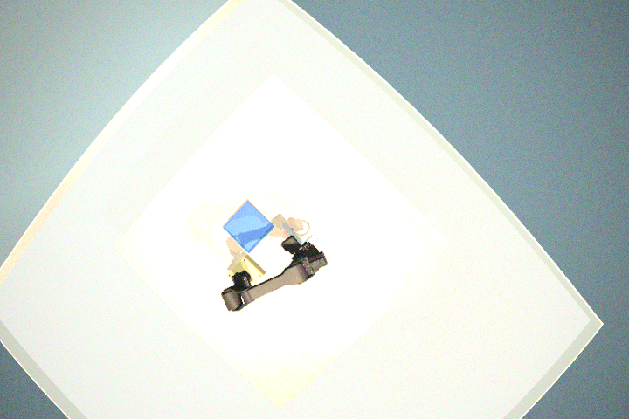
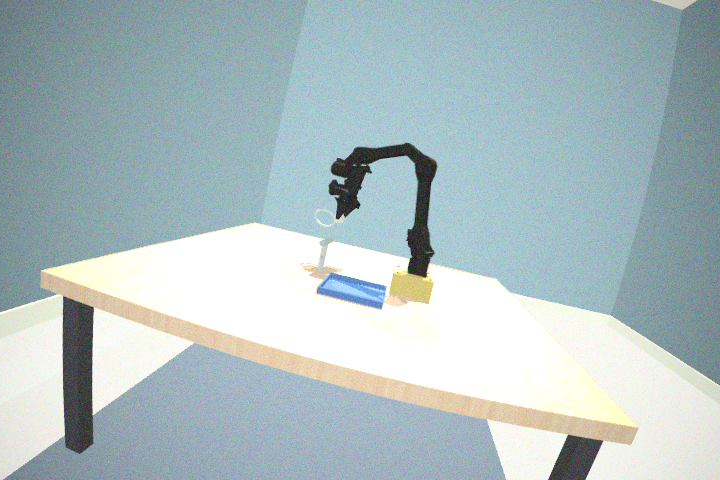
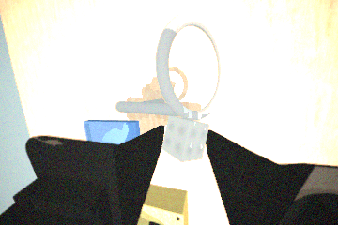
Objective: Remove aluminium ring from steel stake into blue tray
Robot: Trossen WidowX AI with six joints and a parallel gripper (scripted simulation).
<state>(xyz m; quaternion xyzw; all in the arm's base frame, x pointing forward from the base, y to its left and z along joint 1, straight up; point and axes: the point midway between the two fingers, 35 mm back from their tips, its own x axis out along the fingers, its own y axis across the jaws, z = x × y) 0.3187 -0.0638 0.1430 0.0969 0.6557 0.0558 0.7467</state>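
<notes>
The blue tray lies 15 cm behind my gripper tip, 24 cm to the left of it and 17 cm below it. The rest, counted from my gripper tip: aluminium ring 4 cm ahead, 1 cm to the right.
</notes>
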